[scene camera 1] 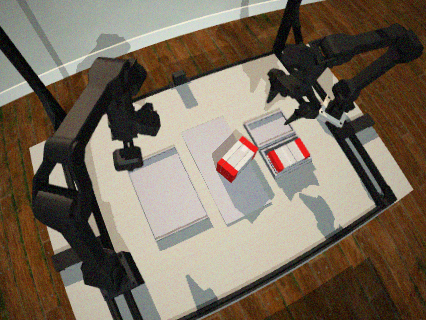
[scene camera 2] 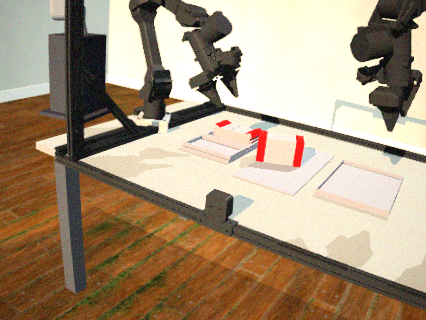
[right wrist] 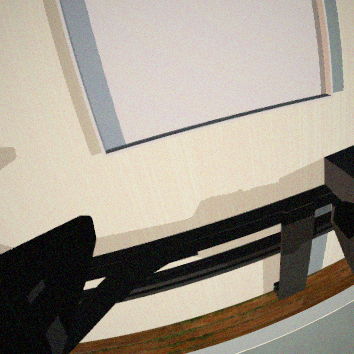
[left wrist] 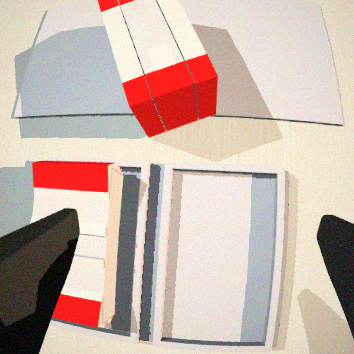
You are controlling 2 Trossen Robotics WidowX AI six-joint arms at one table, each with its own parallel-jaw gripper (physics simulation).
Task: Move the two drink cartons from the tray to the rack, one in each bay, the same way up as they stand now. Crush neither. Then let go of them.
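One red-and-white carton sits in one bay of the two-bay rack; the other bay is empty. The second carton rests askew over the flat pad, its near end reaching past the pad's edge in the left wrist view. Its top seams run across its red bands, unlike those on the racked carton. My left gripper is open and empty above the rack. My right gripper is open and empty near the tray.
The rimmed tray is empty. The flat pad lies between tray and rack. Black rails border the table, and a small black block stands at its edge.
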